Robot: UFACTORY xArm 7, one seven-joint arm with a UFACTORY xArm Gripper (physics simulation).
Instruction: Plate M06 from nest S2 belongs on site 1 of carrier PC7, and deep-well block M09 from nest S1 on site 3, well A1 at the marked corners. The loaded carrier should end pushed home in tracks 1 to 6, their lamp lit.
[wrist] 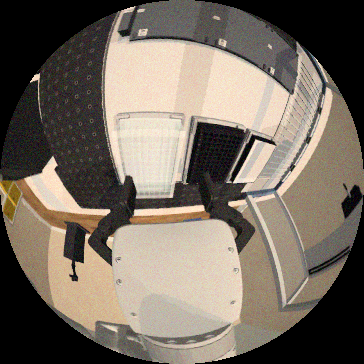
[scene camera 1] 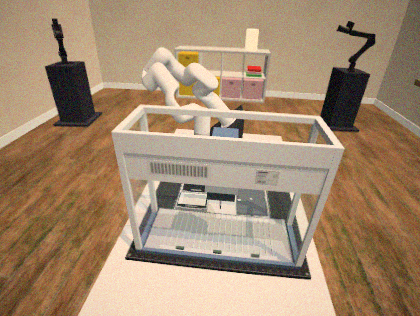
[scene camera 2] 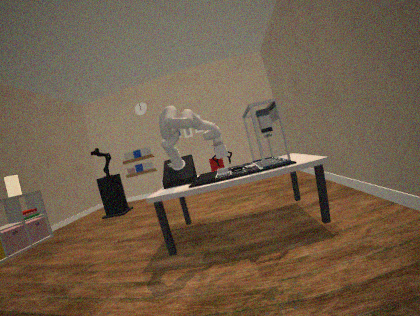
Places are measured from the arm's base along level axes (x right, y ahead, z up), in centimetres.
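Pixels of known places: gripper, between the fingertips: [wrist: 166, 181] [scene camera 2: 224, 165]; arm's base, origin of its link: [scene camera 1: 229, 121] [scene camera 2: 178, 165].
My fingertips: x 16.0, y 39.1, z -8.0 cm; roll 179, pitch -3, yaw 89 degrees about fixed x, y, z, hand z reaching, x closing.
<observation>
Ahead of a thing's pixels: the offset from my fingertips to its middle. Level surfaces: height alone.
My gripper [scene camera 2: 223, 159] [wrist: 166, 181] is open, with nothing between its fingers. In the wrist view its fingertips appear at the near end of a pale, clear-walled plate or block {dx +0.2, dy -2.5, dz -4.3 cm} [wrist: 150, 155] in a nest. A black multiwell plate {dx +1.3, dy +8.8, dz -5.7 cm} [wrist: 217, 150] sits in the middle nest, and a white-topped black piece {dx +2.5, dy +19.7, dz -5.7 cm} [wrist: 256, 160] [scene camera 1: 192, 199] in the nest nearest the deck. Their labels are not legible. The dark grey carrier {dx -24.6, dy +11.0, dz -6.1 cm} [wrist: 200, 27] [scene camera 1: 252, 202] lies across the table from the nests, with bare visible sites and pale corner marks. The track deck [wrist: 300, 110] [scene camera 1: 220, 235] is beyond; no lit lamp can be made out.
A white open-framed enclosure {dx -10.8, dy +20.5, dz +16.4 cm} [scene camera 1: 225, 148] [wrist: 292, 260] stands around the deck. A black perforated board {dz -7.6 cm} [wrist: 75, 100] lies beside the nests. A large black box [scene camera 2: 179, 171] stands near the arm base. A red object [scene camera 2: 215, 164] shows behind the gripper.
</observation>
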